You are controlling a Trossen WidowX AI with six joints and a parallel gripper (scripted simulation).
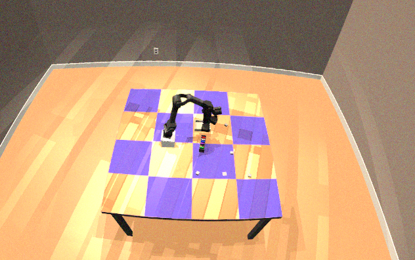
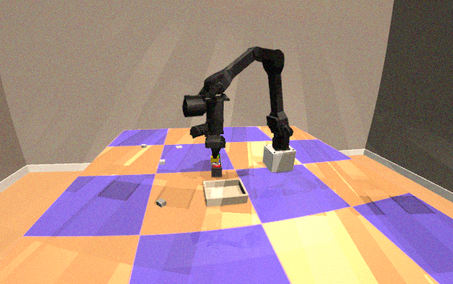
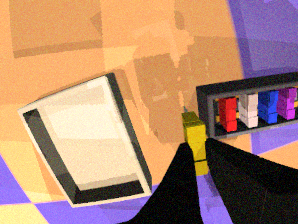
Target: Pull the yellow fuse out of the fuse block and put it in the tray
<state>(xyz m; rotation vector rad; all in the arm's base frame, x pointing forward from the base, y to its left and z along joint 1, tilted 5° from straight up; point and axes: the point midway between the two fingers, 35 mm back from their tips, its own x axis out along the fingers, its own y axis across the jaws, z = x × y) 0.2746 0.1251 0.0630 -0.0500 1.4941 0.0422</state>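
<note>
My gripper tip is now 4 cm past the beige tray, 10 cm to the right of it and 9 cm above it.
</note>
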